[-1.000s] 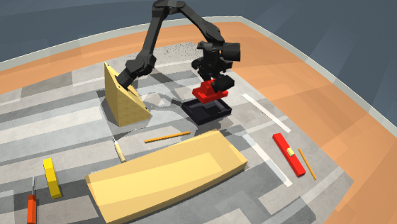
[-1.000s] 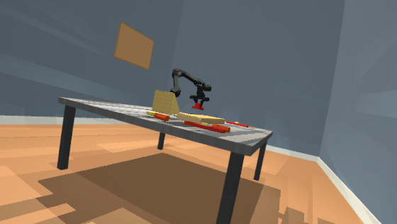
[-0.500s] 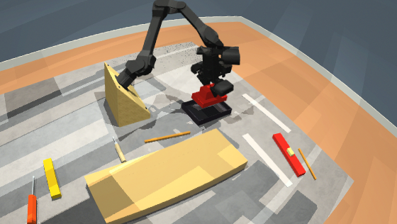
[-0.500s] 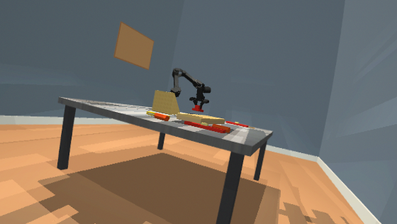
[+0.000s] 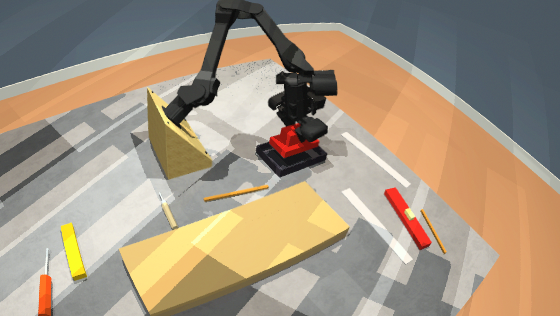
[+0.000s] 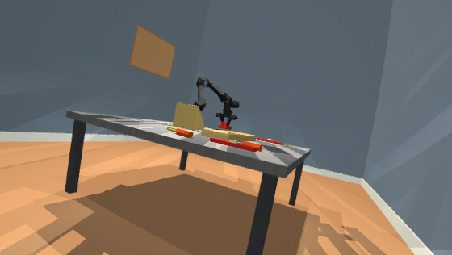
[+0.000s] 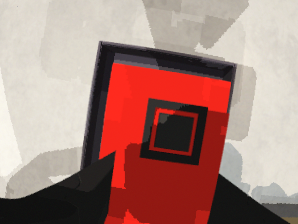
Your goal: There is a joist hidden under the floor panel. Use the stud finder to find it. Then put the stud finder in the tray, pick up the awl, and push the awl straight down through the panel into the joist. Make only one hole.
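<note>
My gripper tip is now 50 mm above the dark tray and 10 mm to the left of it. The rest, counted from my gripper tip: awl: 410 mm to the right, 70 mm ahead, 60 mm below; yellow bar: 700 mm to the right, 130 mm ahead, 60 mm below; stud finder: 20 mm above, 10 mm to the left.
</note>
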